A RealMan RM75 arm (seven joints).
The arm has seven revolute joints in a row. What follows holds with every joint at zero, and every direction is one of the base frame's.
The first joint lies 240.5 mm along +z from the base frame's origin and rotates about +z.
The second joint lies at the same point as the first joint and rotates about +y.
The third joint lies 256 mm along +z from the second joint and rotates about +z.
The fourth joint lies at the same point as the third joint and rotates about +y.
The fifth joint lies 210 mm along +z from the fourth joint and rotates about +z.
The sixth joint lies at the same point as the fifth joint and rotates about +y.
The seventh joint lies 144 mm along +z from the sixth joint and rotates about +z.
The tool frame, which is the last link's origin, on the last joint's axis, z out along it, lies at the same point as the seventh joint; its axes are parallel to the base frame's.
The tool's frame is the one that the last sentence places.
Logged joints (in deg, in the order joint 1, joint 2, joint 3, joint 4, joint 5, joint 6, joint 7), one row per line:
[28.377, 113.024, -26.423, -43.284, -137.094, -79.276, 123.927]
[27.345, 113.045, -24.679, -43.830, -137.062, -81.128, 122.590]
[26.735, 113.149, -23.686, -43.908, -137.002, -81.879, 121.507]
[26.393, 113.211, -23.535, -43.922, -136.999, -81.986, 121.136]
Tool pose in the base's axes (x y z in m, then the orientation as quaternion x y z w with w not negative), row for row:
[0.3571, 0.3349, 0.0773, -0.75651, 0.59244, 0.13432, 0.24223]
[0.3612, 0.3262, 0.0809, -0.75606, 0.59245, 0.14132, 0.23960]
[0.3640, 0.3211, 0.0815, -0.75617, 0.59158, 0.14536, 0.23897]
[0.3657, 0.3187, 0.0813, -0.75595, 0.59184, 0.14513, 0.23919]
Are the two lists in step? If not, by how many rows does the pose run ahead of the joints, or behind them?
They are in step.
